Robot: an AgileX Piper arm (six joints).
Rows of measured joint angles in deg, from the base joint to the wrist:
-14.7, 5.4, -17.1, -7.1, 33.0, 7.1
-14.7, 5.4, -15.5, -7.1, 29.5, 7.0
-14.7, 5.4, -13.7, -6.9, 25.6, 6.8
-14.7, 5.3, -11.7, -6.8, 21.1, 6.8
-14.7, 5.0, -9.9, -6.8, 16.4, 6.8
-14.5, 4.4, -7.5, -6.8, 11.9, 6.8
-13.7, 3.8, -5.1, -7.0, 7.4, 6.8
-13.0, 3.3, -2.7, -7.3, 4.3, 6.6
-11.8, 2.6, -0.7, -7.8, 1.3, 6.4
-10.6, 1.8, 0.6, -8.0, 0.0, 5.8
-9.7, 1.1, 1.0, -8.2, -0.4, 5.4
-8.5, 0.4, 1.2, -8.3, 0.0, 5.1
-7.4, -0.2, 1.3, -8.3, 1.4, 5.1
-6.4, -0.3, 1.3, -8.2, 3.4, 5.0
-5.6, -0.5, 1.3, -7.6, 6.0, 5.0
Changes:
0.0, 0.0, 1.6, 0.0, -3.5, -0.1
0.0, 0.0, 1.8, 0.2, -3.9, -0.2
0.0, -0.1, 2.0, 0.1, -4.5, 0.0
0.0, -0.3, 1.8, 0.0, -4.7, 0.0
0.2, -0.6, 2.4, 0.0, -4.5, 0.0
0.8, -0.6, 2.4, -0.2, -4.5, 0.0
0.7, -0.5, 2.4, -0.3, -3.1, -0.2
1.2, -0.7, 2.0, -0.5, -3.0, -0.2
1.2, -0.8, 1.3, -0.2, -1.3, -0.6
0.9, -0.7, 0.4, -0.2, -0.4, -0.4
1.2, -0.7, 0.2, -0.1, 0.4, -0.3
1.1, -0.6, 0.1, 0.0, 1.4, 0.0
1.0, -0.1, 0.0, 0.1, 2.0, -0.1
0.8, -0.2, 0.0, 0.6, 2.6, 0.0

